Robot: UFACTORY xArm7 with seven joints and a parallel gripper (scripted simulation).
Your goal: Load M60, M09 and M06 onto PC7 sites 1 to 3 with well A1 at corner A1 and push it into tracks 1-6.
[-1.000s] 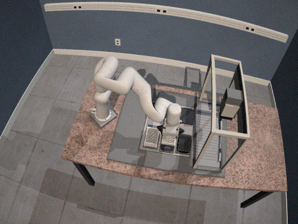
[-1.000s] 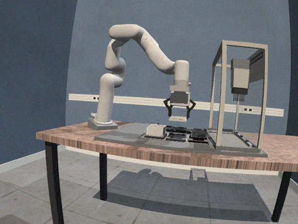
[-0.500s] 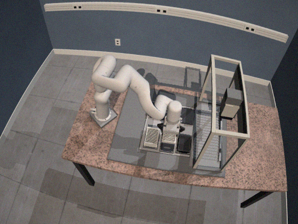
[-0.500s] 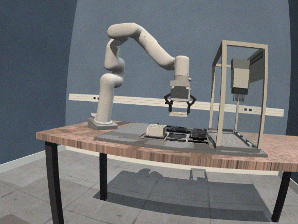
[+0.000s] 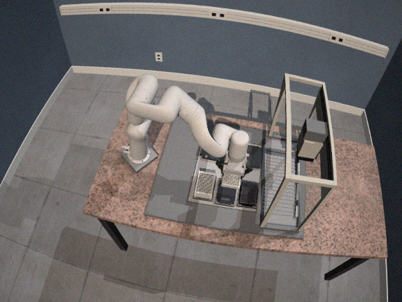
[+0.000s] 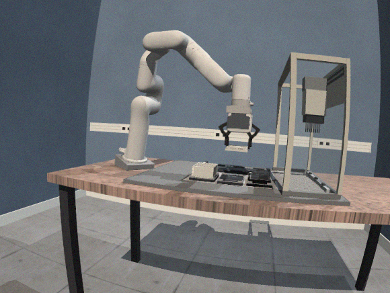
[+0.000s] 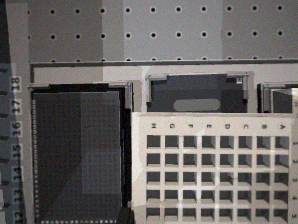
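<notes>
Right now the dark plate carrier PC7 is 220 mm to the left of my hand, 130 mm below it and 20 mm ahead of it. The rest, counted from my hand: nest S2 (140 mm below, 30 mm to the right, 20 mm behind); then dark 384-well plate M60 (120 mm below, 90 mm ahead, 40 mm to the right); then white 96-well plate M06 (10 mm below).
</notes>
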